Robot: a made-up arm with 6 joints. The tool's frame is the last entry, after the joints. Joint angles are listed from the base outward. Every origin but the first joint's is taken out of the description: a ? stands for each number. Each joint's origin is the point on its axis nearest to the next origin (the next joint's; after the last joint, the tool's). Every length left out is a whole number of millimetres.
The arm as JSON. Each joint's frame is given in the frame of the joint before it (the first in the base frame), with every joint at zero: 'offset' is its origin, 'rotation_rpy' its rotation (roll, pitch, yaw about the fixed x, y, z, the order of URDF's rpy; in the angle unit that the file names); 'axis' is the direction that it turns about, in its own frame. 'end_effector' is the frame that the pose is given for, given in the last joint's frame.
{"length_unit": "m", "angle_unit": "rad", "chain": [
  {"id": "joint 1", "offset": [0.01, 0.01, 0.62], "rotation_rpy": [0.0, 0.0, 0.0], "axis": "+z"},
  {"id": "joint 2", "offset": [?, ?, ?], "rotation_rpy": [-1.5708, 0.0, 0.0], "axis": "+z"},
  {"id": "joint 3", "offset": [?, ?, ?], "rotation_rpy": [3.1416, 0.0, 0.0], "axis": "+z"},
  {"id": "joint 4", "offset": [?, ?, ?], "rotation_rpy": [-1.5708, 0.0, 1.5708], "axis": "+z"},
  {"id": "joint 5", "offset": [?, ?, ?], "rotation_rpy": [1.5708, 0.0, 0.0], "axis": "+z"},
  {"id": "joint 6", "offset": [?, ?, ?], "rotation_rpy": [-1.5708, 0.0, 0.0], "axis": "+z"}
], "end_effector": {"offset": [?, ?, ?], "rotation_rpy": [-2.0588, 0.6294, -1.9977]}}
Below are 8 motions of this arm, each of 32 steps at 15 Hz.
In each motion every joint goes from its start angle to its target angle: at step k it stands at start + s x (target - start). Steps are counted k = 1, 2, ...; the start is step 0. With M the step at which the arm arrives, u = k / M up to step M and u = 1 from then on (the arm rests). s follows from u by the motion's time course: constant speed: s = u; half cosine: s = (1 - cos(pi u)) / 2; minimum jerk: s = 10 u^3 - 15 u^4 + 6 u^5.
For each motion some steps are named. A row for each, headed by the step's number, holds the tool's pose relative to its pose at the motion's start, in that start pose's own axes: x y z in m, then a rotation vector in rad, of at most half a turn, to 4 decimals.
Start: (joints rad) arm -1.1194 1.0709 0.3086 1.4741 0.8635 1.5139
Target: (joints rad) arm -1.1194 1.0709 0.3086 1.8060 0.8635 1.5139
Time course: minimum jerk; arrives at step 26
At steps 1, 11, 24, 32:
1: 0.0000 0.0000 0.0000 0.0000 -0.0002 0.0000
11: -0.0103 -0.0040 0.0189 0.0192 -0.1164 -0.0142
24: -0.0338 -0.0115 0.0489 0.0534 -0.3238 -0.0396
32: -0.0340 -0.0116 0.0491 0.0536 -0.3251 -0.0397

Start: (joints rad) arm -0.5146 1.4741 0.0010 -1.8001 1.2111 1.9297
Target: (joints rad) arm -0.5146 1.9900 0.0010 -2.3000 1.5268 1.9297
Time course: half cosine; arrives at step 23
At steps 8, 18, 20, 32:
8: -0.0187 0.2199 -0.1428 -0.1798 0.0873 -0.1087
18: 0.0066 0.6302 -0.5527 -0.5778 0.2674 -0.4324
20: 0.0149 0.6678 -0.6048 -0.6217 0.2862 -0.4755
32: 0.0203 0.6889 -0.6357 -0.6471 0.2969 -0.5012

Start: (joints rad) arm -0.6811 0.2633 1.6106 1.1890 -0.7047 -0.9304
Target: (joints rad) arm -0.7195 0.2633 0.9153 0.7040 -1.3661 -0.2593
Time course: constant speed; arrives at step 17
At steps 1, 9, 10, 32:
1: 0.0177 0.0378 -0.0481 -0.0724 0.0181 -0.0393
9: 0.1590 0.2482 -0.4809 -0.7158 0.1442 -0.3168
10: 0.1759 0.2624 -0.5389 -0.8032 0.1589 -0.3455
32: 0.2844 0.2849 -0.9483 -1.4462 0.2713 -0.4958

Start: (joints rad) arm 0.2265 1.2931 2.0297 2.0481 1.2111 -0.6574
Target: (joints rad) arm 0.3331 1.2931 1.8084 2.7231 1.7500 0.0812
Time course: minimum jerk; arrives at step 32
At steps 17, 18, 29, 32:
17: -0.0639 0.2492 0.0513 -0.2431 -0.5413 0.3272
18: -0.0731 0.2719 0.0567 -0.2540 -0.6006 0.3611
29: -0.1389 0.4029 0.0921 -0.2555 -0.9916 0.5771
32: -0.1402 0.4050 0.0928 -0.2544 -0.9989 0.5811

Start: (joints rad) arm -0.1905 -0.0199 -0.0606 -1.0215 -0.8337 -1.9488
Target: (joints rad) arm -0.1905 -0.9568 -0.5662 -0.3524 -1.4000 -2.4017
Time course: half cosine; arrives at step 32
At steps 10, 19, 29, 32:
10: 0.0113 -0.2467 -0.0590 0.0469 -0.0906 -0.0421
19: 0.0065 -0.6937 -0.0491 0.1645 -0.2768 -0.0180
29: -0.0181 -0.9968 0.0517 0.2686 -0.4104 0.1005
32: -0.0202 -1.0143 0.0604 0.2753 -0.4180 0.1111

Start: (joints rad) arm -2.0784 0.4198 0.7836 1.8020 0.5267 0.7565
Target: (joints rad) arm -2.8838 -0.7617 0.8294 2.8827 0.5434 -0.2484
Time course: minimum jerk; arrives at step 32
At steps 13, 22, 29, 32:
13: 0.0509 -0.6131 -0.7420 -0.4268 -0.0171 0.0638
22: 0.2624 -1.8964 -0.9005 -1.1490 -0.0243 0.1389
29: 0.3642 -2.2963 -0.6584 -1.4170 -0.0194 0.1201
32: 0.3683 -2.3111 -0.6455 -1.4280 -0.0192 0.1185

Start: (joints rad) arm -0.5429 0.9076 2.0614 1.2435 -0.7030 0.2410
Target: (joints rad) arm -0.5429 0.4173 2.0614 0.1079 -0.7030 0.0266
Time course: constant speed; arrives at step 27
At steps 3, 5, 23, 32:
3: 0.0708 -0.0908 0.0149 0.0995 0.0811 0.0955
5: 0.1165 -0.1530 0.0225 0.1673 0.1321 0.1598
23: 0.4698 -0.7707 -0.0008 0.8084 0.4621 0.7734
32: 0.5332 -0.9202 -0.0311 0.9508 0.4978 0.9217

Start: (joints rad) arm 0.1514 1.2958 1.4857 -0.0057 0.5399 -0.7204
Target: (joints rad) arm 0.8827 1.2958 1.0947 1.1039 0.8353 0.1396
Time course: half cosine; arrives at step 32
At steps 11, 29, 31, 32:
11: -0.1575 0.2444 -0.4609 -0.4175 -0.1752 0.0931
29: -1.1144 0.5608 -1.6021 -1.1129 -0.9175 0.9081
31: -1.1479 0.5595 -1.6272 -1.1167 -0.9419 0.9387
32: -1.1521 0.5593 -1.6303 -1.1171 -0.9450 0.9426

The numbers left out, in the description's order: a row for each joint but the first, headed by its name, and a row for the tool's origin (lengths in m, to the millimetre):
joint 2: 0.19 -0.02 0.0
joint 3: 0.0 -0.98 0.0
joint 4: 1.33 0.23 0.0
joint 5: 0.02 0.01 0.0
joint 6: 0.0 -0.19 0.0
tool: 0.0 -0.03 0.0

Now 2 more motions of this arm.
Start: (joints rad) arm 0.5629 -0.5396 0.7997 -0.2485 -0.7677 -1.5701
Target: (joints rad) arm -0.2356 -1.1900 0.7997 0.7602 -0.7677 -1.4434
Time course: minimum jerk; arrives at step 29
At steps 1, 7, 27, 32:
1: -0.0004 -0.0002 -0.0003 0.0000 -0.0008 0.0001
7: -0.0975 -0.0453 -0.0836 -0.0105 -0.1877 0.0211
27: -0.0921 -0.6040 -1.3620 0.0215 -1.9752 0.2172
32: -0.0889 -0.6061 -1.3662 0.0220 -1.9809 0.2181

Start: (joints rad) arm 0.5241 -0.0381 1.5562 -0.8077 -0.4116 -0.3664
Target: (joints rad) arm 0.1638 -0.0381 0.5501 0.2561 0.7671 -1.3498
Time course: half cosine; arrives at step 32
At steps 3, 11, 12, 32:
3: 0.0297 -0.0091 0.0033 0.0203 -0.0092 -0.0171
11: 0.3373 -0.1549 0.0278 0.1836 -0.1481 -0.1638
12: 0.3875 -0.1891 0.0297 0.1995 -0.1770 -0.1815
32: 0.9024 -0.9375 -0.0766 -0.0203 -0.3110 -0.2156

